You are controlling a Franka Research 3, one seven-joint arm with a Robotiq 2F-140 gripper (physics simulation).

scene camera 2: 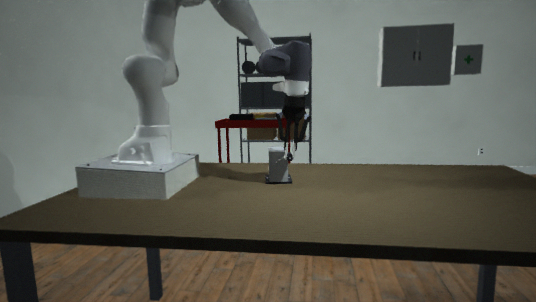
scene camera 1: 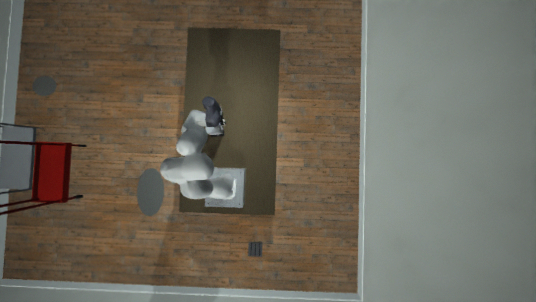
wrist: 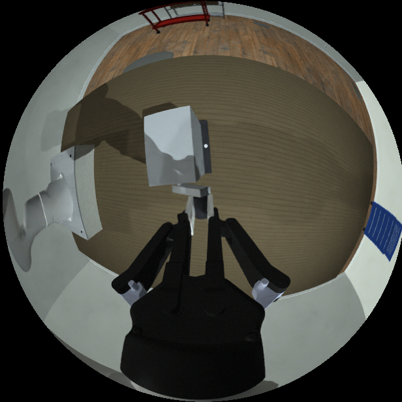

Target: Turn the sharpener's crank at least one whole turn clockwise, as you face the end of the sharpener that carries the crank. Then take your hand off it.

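Observation:
The sharpener, a light grey upright box (scene camera 2: 278,166) (wrist: 169,147), stands on a dark base plate (scene camera 2: 273,181) (wrist: 206,162) on the table. Its crank arm (wrist: 191,190), a short grey bar, is at the end facing my gripper, and in scene camera 2 it reaches to the right of the box. My gripper (scene camera 2: 290,154) (wrist: 200,202) points down and is shut on the crank's dark handle, between the light fingertips. The fingers hide part of the handle. In scene camera 1 the arm's wrist covers most of the sharpener, and the fingertips and crank cannot be made out.
The arm's base block (scene camera 1: 225,203) (scene camera 2: 122,183) (wrist: 88,195) stands on the same brown table (scene camera 1: 245,70) (scene camera 2: 360,210) (wrist: 280,210), left of the sharpener in scene camera 2. A red bench (scene camera 1: 51,172) (scene camera 2: 222,123) and a shelf rack (scene camera 2: 310,60) stand beyond the table.

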